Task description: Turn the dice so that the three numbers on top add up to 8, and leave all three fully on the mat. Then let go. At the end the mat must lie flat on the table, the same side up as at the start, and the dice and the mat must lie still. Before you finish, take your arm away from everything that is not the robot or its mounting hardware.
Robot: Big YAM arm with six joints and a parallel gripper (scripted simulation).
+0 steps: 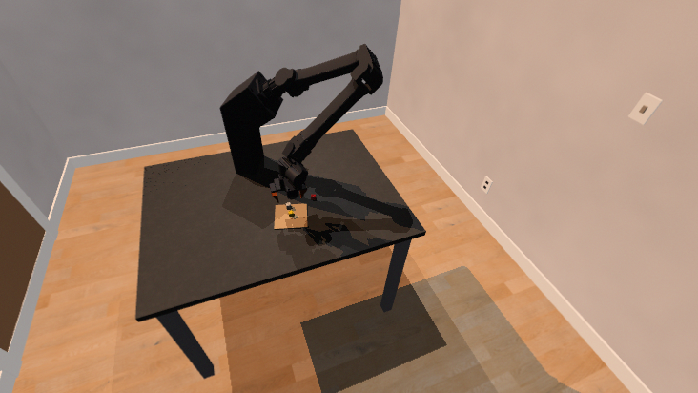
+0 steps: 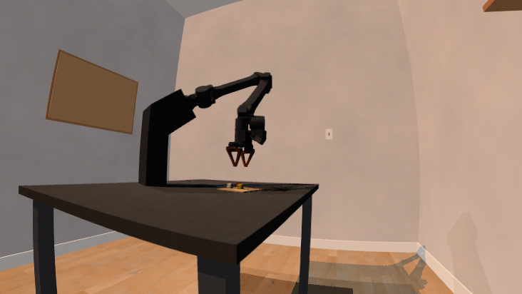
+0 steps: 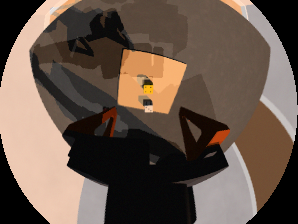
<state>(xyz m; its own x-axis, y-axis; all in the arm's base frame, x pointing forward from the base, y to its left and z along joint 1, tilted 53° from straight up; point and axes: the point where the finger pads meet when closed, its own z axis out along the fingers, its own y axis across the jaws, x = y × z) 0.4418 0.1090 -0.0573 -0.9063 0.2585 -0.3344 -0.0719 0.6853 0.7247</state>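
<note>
My gripper is now 8 cm past the red die, 11 cm to the right of it and 10 cm above it. The rest, counted from my hand: yellow die 9 cm below; tan mat 10 cm below; white die 5 cm behind, 1 cm to the right, 9 cm below.
</note>
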